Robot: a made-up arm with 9 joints. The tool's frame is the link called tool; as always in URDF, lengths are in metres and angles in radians.
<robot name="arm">
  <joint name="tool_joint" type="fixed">
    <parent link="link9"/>
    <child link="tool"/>
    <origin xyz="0.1 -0.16 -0.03" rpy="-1.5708 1.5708 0"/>
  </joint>
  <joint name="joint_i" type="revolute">
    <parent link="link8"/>
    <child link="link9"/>
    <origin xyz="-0.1 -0.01 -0.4" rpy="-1.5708 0 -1.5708"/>
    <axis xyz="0 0 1"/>
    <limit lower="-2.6" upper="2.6"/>
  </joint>
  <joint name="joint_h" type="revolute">
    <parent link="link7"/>
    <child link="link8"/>
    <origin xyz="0.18 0.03 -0.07" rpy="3.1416 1.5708 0"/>
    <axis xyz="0 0 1"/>
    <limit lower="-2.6" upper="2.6"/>
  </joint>
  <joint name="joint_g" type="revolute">
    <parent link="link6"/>
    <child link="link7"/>
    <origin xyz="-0.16 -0.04 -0.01" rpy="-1.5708 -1.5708 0"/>
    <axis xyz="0 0 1"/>
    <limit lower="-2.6" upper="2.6"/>
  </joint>
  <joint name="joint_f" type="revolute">
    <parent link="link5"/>
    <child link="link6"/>
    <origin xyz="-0.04 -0.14 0.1" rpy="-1.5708 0 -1.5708"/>
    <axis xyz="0 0 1"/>
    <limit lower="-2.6" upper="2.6"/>
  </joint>
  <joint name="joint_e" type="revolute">
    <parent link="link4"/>
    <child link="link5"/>
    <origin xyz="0.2 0.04 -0.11" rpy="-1.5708 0 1.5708"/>
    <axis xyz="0 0 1"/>
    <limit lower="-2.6" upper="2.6"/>
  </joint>
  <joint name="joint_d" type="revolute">
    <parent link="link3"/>
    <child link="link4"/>
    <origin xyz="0.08 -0.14 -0.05" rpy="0 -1.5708 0"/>
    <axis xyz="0 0 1"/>
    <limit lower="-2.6" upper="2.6"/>
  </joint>
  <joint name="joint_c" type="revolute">
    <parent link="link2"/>
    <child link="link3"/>
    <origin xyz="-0.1 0.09 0.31" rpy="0 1.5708 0"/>
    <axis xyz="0 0 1"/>
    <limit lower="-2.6" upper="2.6"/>
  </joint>
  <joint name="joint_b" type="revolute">
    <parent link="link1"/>
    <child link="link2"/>
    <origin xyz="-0.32 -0.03 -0.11" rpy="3.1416 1.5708 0"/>
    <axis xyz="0 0 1"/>
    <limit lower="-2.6" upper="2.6"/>
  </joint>
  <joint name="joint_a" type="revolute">
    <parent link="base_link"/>
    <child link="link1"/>
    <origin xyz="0 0 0.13" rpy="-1.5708 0 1.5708"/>
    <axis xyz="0 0 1"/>
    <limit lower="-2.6" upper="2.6"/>
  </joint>
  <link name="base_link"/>
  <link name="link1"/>
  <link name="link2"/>
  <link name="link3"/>
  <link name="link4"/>
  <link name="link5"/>
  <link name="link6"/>
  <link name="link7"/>
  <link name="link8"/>
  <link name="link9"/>
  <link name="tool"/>
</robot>
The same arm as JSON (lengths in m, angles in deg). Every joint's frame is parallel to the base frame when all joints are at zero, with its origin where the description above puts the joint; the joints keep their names.
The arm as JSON. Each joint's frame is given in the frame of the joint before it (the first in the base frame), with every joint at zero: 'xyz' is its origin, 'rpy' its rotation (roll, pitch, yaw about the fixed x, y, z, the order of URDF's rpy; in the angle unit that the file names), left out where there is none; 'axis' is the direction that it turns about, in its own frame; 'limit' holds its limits. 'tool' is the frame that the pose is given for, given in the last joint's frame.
{
  "units": {
    "length": "m",
    "angle": "deg"
  },
  "joints": [
    {
      "name": "joint_a",
      "type": "revolute",
      "origin": {
        "xyz": [
          0.0,
          0.0,
          0.13
        ]
      },
      "axis": [
        -1.0,
        0.0,
        0.0
      ],
      "limit": {
        "lower": -148.97,
        "upper": 148.97
      }
    },
    {
      "name": "joint_b",
      "type": "revolute",
      "origin": {
        "xyz": [
          0.11,
          -0.32,
          0.03
        ]
      },
      "axis": [
        0.0,
        -1.0,
        0.0
      ],
      "limit": {
        "lower": -148.97,
        "upper": 148.97
      }
    },
    {
      "name": "joint_c",
      "type": "revolute",
      "origin": {
        "xyz": [
          -0.1,
          -0.31,
          0.09
        ]
      },
      "axis": [
        1.0,
        0.0,
        0.0
      ],
      "limit": {
        "lower": -148.97,
        "upper": 148.97
      }
    },
    {
      "name": "joint_d",
      "type": "revolute",
      "origin": {
        "xyz": [
          -0.05,
          0.08,
          -0.14
        ]
      },
      "axis": [
        0.0,
        -1.0,
        0.0
      ],
      "limit": {
        "lower": -148.97,
        "upper": 148.97
      }
    },
    {
      "name": "joint_e",
      "type": "revolute",
      "origin": {
        "xyz": [
          0.2,
          0.11,
          0.04
        ]
      },
      "axis": [
        -1.0,
        0.0,
        0.0
      ],
      "limit": {
        "lower": -148.97,
        "upper": 148.97
      }
    },
    {
      "name": "joint_f",
      "type": "revolute",
      "origin": {
        "xyz": [
          -0.1,
          -0.14,
          -0.04
        ]
      },
      "axis": [
        0.0,
        0.0,
        1.0
      ],
      "limit": {
        "lower": -148.97,
        "upper": 148.97
      }
    },
    {
      "name": "joint_g",
      "type": "revolute",
      "origin": {
        "xyz": [
          -0.04,
          0.16,
          -0.01
        ]
      },
      "axis": [
        1.0,
        0.0,
        0.0
      ],
      "limit": {
        "lower": -148.97,
        "upper": 148.97
      }
    },
    {
      "name": "joint_h",
      "type": "revolute",
      "origin": {
        "xyz": [
          -0.07,
          -0.03,
          0.18
        ]
      },
      "axis": [
        0.0,
        0.0,
        -1.0
      ],
      "limit": {
        "lower": -148.97,
        "upper": 148.97
      }
    },
    {
      "name": "joint_i",
      "type": "revolute",
      "origin": {
        "xyz": [
          0.1,
          -0.01,
          0.4
        ]
      },
      "axis": [
        -1.0,
        0.0,
        0.0
      ],
      "limit": {
        "lower": -148.97,
        "upper": 148.97
      }
    }
  ],
  "tool": {
    "origin": {
      "xyz": [
        0.03,
        -0.1,
        -0.16
      ],
      "rpy": [
        0.0,
        0.0,
        0.0
      ]
    }
  }
}

